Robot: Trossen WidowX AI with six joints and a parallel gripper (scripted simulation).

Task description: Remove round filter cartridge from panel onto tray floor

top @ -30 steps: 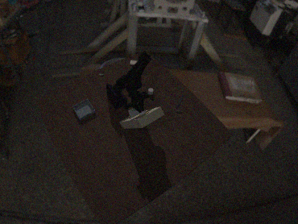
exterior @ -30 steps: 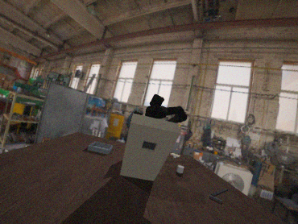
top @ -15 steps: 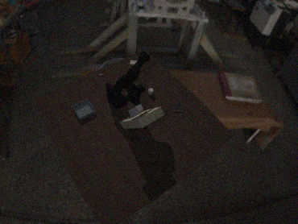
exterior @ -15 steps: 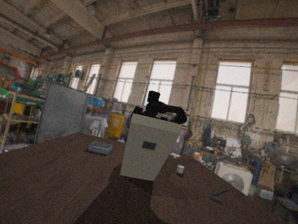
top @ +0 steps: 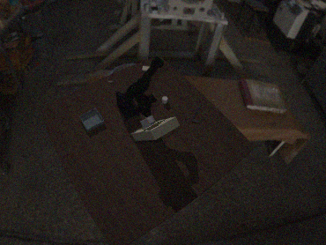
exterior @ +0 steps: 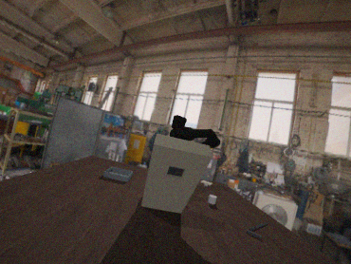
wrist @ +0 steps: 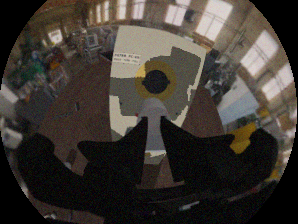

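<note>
The round cartridge is 1 cm ahead of my gripper tip and 1 cm below it. From my gripper tip the other things lie so: blue-grey tray 38 cm behind, 25 cm to the right, 22 cm below; then service panel 4 cm ahead, 8 cm below.
</note>
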